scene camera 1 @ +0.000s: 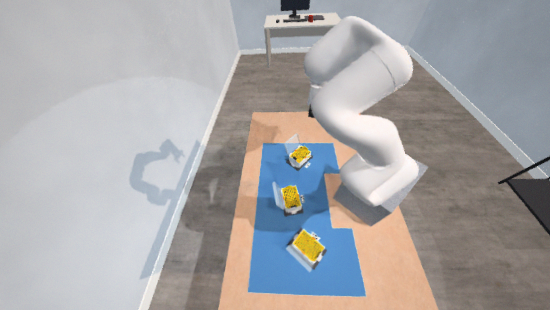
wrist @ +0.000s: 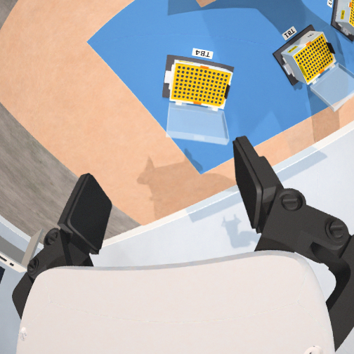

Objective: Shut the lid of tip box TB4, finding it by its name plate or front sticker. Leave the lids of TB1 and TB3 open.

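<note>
Tip box TB4 (wrist: 201,85) (scene camera 1: 300,154), with yellow tips, stands at the mat's far end in the scene view; its plate (wrist: 202,53) is readable in the wrist view. Its clear lid (wrist: 197,125) (scene camera 1: 292,144) is open. Tip box TB1 (wrist: 315,57) (scene camera 1: 291,197) stands mid-mat, its lid (wrist: 334,87) (scene camera 1: 277,196) open. The third box, TB3 (scene camera 1: 309,245) (wrist: 346,16), is nearest the scene camera, its lid (scene camera 1: 299,258) open; it is cut off in the wrist view. My gripper (wrist: 162,174) is open and empty, above and apart from TB4; in the scene view the arm mostly hides it.
The boxes stand on a blue mat (scene camera 1: 270,277) (wrist: 135,60) on a tan table top (scene camera 1: 235,270) (wrist: 55,90). A pale wall (scene camera 1: 100,60) runs along the lid side of the boxes. A white desk (scene camera 1: 275,22) with a monitor stands far back. A black frame (scene camera 1: 530,200) is at the right.
</note>
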